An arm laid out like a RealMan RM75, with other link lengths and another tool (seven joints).
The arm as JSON. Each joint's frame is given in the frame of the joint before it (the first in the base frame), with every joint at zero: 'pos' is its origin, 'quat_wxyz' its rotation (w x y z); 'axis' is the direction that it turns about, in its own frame. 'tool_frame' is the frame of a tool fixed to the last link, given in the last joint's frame.
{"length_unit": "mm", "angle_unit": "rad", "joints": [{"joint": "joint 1", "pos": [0.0, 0.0, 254.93], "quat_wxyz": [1.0, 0.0, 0.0, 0.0], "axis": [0.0, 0.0, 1.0]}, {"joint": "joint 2", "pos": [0.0, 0.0, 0.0], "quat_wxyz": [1.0, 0.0, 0.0, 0.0], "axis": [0.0, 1.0, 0.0]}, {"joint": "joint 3", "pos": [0.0, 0.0, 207.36], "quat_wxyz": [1.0, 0.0, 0.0, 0.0], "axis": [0.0, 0.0, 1.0]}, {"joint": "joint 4", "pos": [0.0, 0.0, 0.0], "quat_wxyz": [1.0, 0.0, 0.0, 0.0], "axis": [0.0, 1.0, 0.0]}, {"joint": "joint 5", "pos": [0.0, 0.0, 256.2], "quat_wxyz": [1.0, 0.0, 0.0, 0.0], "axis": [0.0, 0.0, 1.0]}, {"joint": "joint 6", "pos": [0.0, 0.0, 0.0], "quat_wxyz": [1.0, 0.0, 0.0, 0.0], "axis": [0.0, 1.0, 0.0]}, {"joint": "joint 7", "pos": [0.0, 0.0, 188.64], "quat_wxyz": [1.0, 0.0, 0.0, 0.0], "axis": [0.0, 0.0, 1.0]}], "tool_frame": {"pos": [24.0, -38.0, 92.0], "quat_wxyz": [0.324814, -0.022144, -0.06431, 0.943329]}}
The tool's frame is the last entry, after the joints.
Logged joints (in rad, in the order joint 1, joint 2, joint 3, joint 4, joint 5, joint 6, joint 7), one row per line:
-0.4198, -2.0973, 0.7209, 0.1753, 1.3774, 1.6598, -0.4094
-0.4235, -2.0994, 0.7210, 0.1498, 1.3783, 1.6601, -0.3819
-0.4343, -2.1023, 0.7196, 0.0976, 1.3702, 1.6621, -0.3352
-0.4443, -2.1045, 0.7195, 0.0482, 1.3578, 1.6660, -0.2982
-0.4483, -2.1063, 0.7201, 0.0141, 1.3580, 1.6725, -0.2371
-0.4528, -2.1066, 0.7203, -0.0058, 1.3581, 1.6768, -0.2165
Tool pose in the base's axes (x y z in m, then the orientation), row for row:
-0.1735, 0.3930, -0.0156, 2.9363, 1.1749, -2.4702
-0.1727, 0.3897, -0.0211, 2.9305, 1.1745, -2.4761
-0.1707, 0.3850, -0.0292, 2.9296, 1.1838, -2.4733
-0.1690, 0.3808, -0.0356, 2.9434, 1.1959, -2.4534
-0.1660, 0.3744, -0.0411, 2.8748, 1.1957, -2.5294
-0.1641, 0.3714, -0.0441, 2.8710, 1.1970, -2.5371
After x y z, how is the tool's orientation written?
As angles about the fixed x, y, z axes (roll, pitch, yaw), in radians.
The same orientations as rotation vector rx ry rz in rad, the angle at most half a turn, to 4 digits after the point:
-0.7919, 1.8515, 0.6361
-0.7901, 1.8525, 0.6379
-0.7910, 1.8423, 0.6419
-0.7979, 1.8271, 0.6432
-0.7700, 1.8355, 0.6604
-0.7648, 1.8355, 0.6592

